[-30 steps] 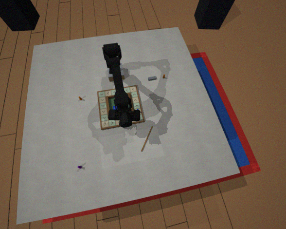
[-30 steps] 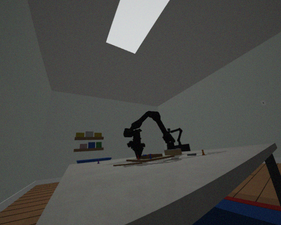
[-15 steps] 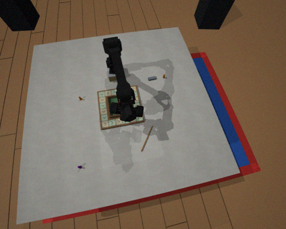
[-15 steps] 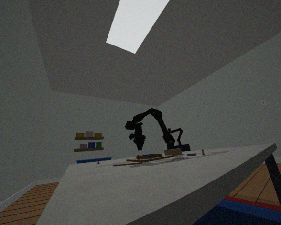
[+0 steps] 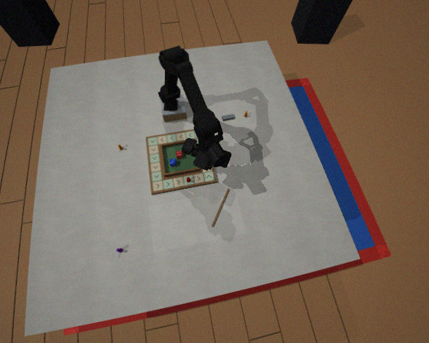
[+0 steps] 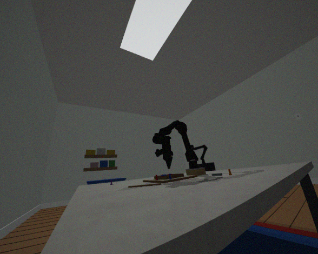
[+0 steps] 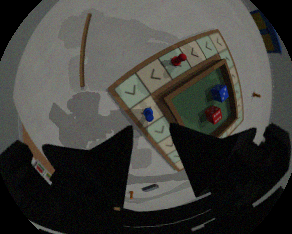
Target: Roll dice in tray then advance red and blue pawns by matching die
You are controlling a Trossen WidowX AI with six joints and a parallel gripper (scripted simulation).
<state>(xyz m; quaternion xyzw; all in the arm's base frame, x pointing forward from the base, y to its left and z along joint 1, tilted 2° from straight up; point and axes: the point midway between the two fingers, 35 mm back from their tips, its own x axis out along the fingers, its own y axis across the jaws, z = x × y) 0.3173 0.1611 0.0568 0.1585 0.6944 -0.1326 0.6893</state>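
The blue pawn lies 50 mm below my gripper tip. Round my gripper tip: green tray 120 mm to the right, 70 mm below, 50 mm behind; wooden stick 180 mm ahead, 70 mm below, 50 mm to the left; red pawn 80 mm to the right, 60 mm ahead, 50 mm below.
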